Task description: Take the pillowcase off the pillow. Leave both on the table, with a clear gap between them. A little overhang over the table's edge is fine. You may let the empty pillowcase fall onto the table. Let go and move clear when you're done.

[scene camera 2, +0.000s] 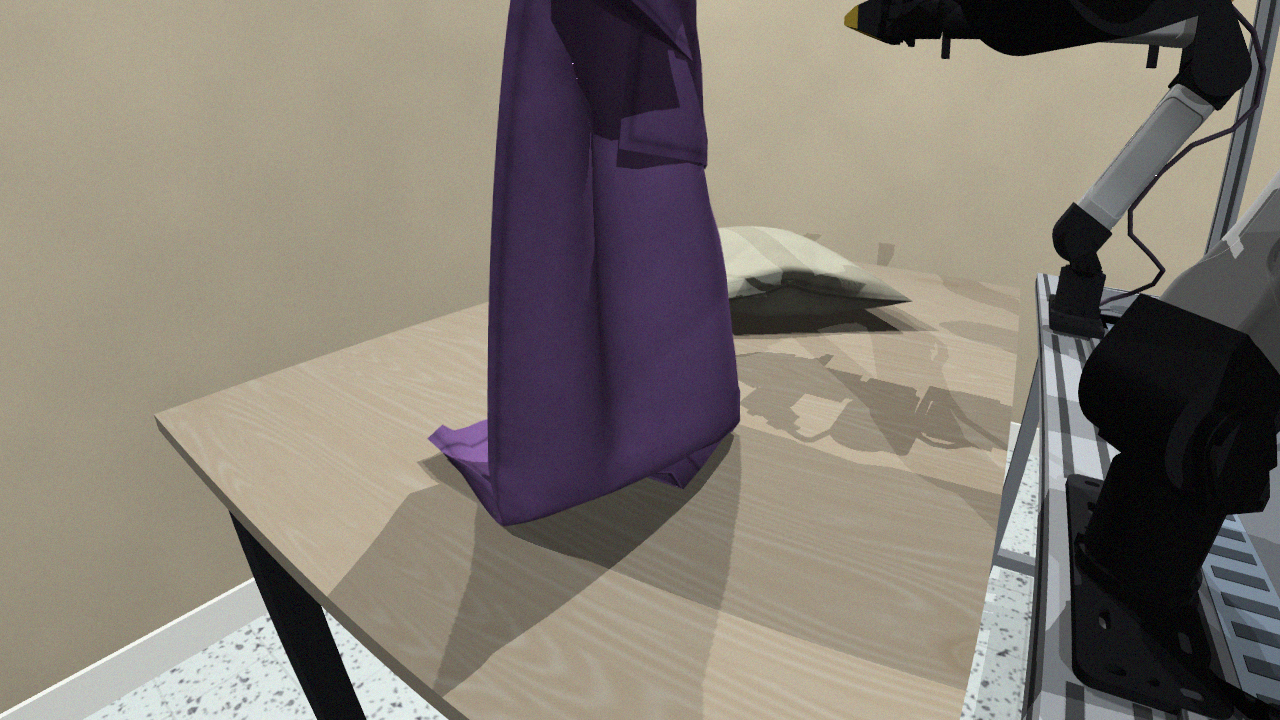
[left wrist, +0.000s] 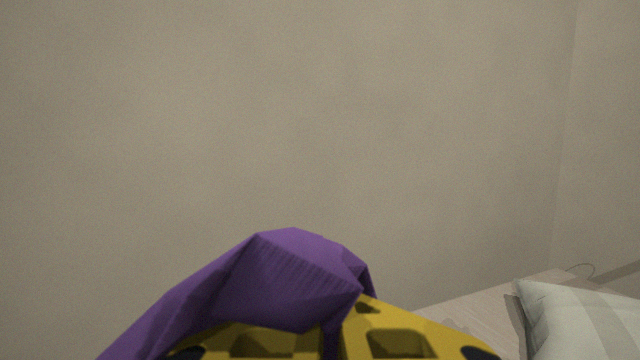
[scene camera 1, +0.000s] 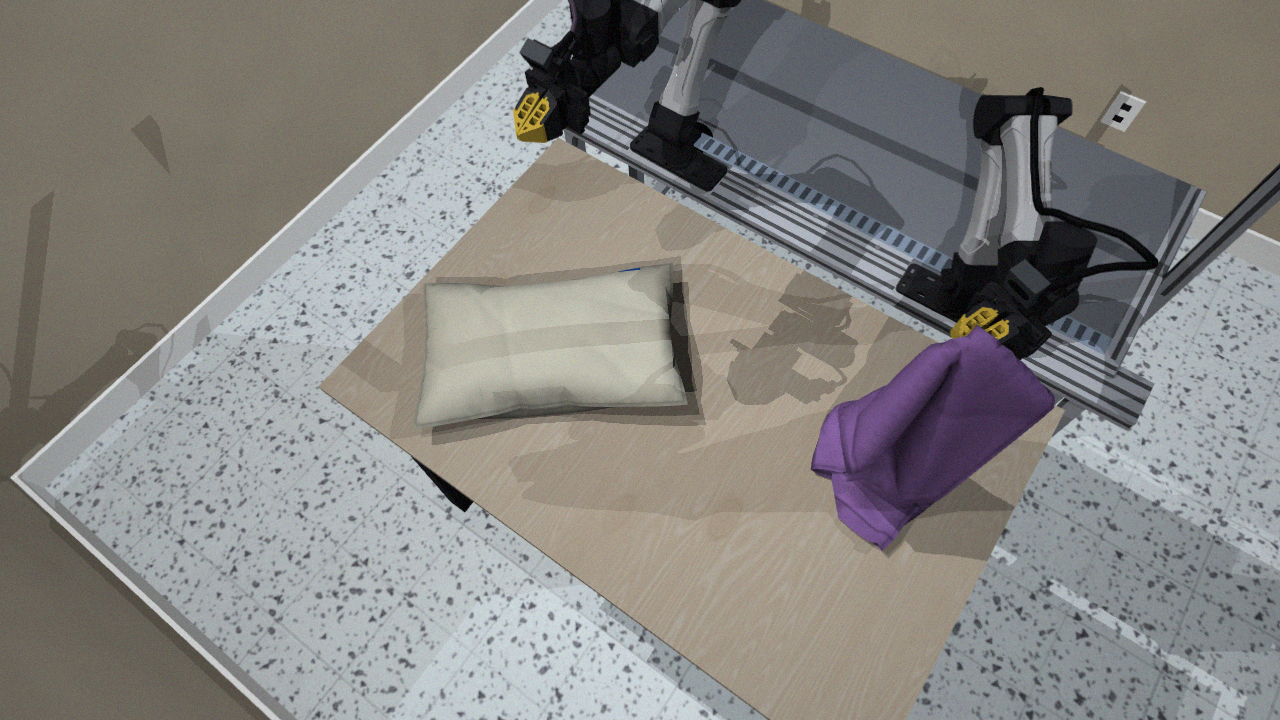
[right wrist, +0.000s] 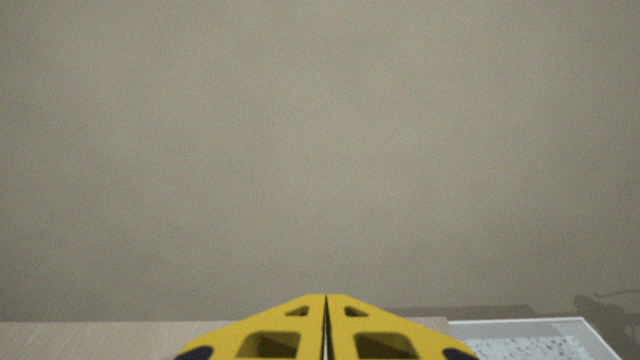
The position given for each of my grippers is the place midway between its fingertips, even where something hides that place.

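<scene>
The purple pillowcase is visible to me in scene camera 1, the pillowcase (scene camera 1: 893,453), in scene camera 2, the pillowcase (scene camera 2: 611,358), and in the left wrist view, the pillowcase (left wrist: 289,279). There is a cream pillow (scene camera 1: 603,341) here too. I can see my left gripper (scene camera 1: 958,346), and it is visible to me as well from my left wrist, my left gripper (left wrist: 329,306). As for my right gripper (scene camera 1: 518,137), I see it also as my right gripper (scene camera 2: 844,21) and again as my right gripper (right wrist: 325,310).
</scene>
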